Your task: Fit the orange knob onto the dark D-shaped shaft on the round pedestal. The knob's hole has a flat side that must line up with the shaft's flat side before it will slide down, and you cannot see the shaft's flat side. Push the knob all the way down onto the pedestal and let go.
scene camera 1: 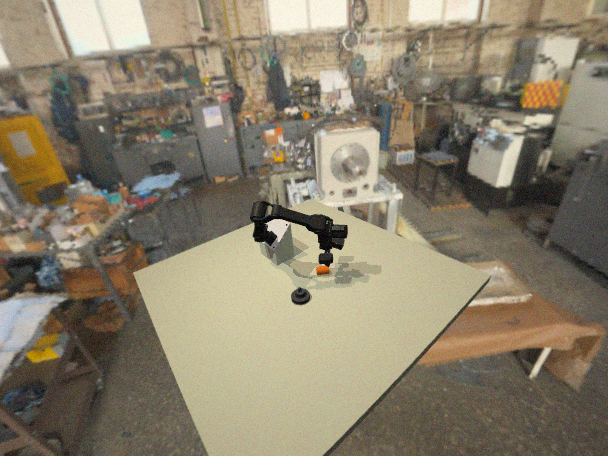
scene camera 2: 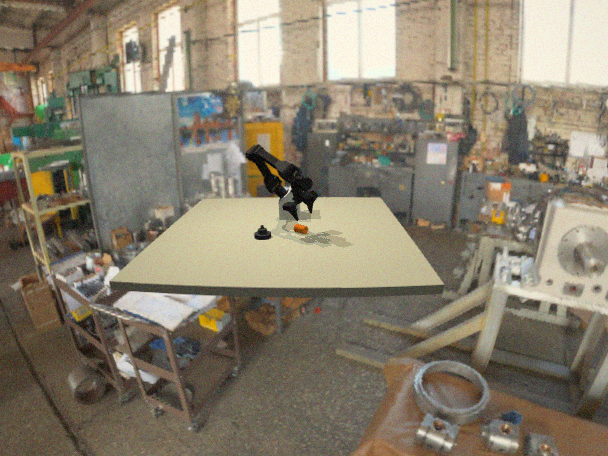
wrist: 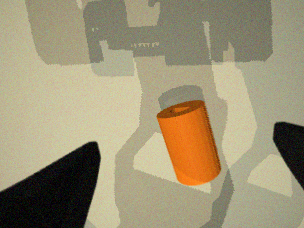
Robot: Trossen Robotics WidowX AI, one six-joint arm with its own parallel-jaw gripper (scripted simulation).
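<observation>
There's an orange knob in the scene, and the gripper's open with nothing in it.
</observation>
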